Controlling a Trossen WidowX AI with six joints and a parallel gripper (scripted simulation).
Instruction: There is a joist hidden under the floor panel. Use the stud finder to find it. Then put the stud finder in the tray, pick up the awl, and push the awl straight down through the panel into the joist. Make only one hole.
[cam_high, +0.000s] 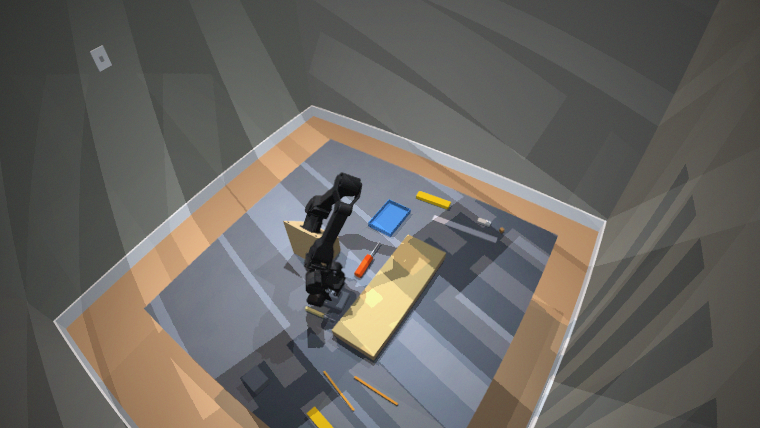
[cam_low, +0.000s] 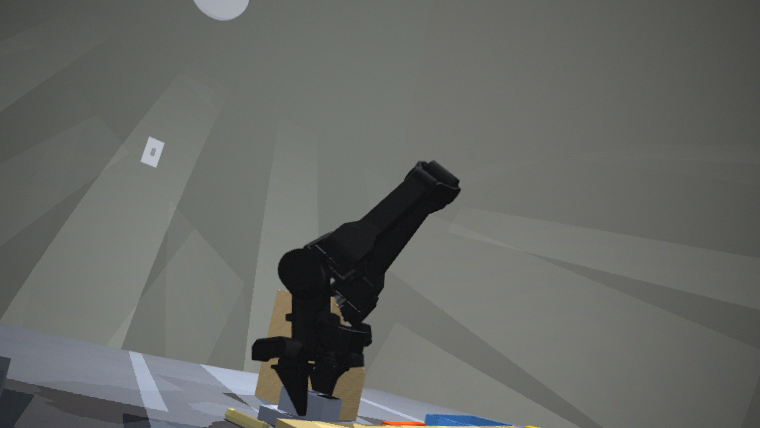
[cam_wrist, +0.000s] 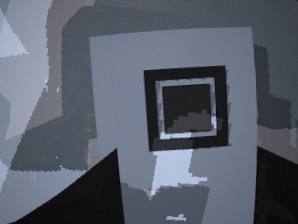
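My gripper tip is 2 cm short of the awl, 8 cm to the left of it and 2 cm above it. Round my gripper tip: grey block 1 cm ahead, 42 cm to the right, 1 cm below; then blue tray 8 cm behind, 45 cm to the left, 1 cm below; then grey stud finder 1 cm ahead, 2 cm above.
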